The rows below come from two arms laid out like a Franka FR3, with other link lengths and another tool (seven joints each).
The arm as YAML. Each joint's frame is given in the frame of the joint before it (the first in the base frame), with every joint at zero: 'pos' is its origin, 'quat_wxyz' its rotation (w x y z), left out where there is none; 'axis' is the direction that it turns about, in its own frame. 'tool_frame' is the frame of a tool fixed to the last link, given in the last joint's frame.
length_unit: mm
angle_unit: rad
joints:
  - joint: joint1
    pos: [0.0, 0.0, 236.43]
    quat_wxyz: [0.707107, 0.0, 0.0, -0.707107]
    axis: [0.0, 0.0, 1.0]
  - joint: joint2
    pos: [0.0, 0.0, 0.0]
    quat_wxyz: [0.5, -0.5, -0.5, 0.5]
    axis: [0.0, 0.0, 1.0]
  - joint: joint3
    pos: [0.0, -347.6, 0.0]
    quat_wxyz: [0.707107, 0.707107, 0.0, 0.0]
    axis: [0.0, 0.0, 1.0]
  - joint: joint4
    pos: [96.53, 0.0, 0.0]
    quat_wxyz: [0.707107, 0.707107, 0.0, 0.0]
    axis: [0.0, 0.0, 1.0]
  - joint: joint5
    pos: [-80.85, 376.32, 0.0]
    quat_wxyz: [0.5, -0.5, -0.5, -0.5]
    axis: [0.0, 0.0, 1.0]
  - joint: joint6
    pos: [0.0, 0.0, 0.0]
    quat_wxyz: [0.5, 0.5, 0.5, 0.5]
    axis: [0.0, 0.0, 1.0]
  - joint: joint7
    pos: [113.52, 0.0, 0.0]
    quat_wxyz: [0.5, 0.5, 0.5, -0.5]
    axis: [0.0, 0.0, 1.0]
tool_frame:
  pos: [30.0, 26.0, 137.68]
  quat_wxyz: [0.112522, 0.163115, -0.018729, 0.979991]
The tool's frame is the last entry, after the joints.
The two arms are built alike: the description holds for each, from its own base.
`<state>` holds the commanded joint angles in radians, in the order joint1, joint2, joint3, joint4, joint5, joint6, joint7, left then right.
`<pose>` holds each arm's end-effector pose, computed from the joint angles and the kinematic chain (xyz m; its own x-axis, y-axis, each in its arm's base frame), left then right.
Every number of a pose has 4 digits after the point.
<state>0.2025 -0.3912 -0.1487 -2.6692 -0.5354 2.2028 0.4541 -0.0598 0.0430 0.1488 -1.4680 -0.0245 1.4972 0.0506</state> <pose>0.4306 0.0287 0.2577 0.1701 -0.9848 0.0351 -0.9846 -0.1685 0.0458 0.6167 0.0781 0.5429 0.2444 -0.9191 -0.3092 -0.9649 -0.2620 0.0163</pose>
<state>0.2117 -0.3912 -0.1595 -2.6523 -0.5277 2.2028 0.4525 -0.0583 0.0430 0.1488 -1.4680 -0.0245 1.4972 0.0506</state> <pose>0.4362 0.0284 0.2655 0.1645 -0.9860 0.0268 -0.9861 -0.1637 0.0295 0.6166 0.0790 0.5429 0.2457 -0.9187 -0.3092 -0.9645 -0.2635 0.0163</pose>
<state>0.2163 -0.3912 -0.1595 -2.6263 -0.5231 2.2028 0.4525 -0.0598 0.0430 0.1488 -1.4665 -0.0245 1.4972 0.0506</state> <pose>0.4445 0.0304 0.2781 0.1639 -0.9861 0.0258 -0.9865 -0.1639 0.0035 0.6167 0.0781 0.5437 0.2448 -0.9190 -0.3090 -0.9649 -0.2620 0.0148</pose>
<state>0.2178 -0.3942 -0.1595 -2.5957 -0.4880 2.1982 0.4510 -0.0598 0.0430 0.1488 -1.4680 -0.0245 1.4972 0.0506</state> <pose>0.4532 0.0313 0.2939 0.1421 -0.9898 0.0013 -0.9895 -0.1421 -0.0263 0.6167 0.0781 0.5429 0.2444 -0.9191 -0.3092 -0.9649 -0.2620 0.0163</pose>
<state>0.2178 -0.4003 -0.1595 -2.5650 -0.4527 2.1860 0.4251 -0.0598 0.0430 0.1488 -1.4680 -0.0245 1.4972 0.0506</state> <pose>0.4597 0.0315 0.3103 0.1408 -0.9898 -0.0225 -0.9892 -0.1397 -0.0442 0.6167 0.0781 0.5429 0.2444 -0.9191 -0.3092 -0.9649 -0.2620 0.0163</pose>
